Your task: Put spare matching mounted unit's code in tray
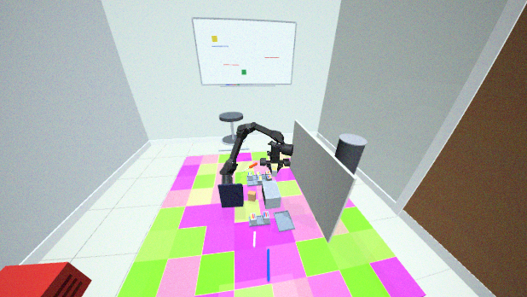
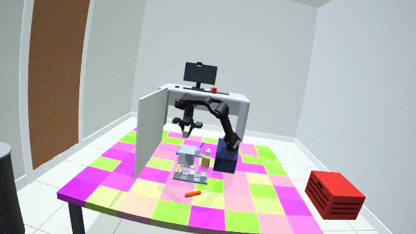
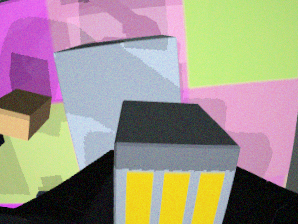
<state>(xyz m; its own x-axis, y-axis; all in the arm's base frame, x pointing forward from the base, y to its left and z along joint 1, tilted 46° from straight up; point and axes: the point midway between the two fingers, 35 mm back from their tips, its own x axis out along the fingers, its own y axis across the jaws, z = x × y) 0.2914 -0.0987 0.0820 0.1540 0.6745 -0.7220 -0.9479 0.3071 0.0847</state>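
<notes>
Now: gripper tip 220 mm to the left of the flat grey tray and 200 mm above it. Also, from my gripper tip: mounted unit: 30 mm behind, 20 mm to the right, 150 mm below; then small brown block: 150 mm behind, 170 mm below; then spare: 20 mm above.
</notes>
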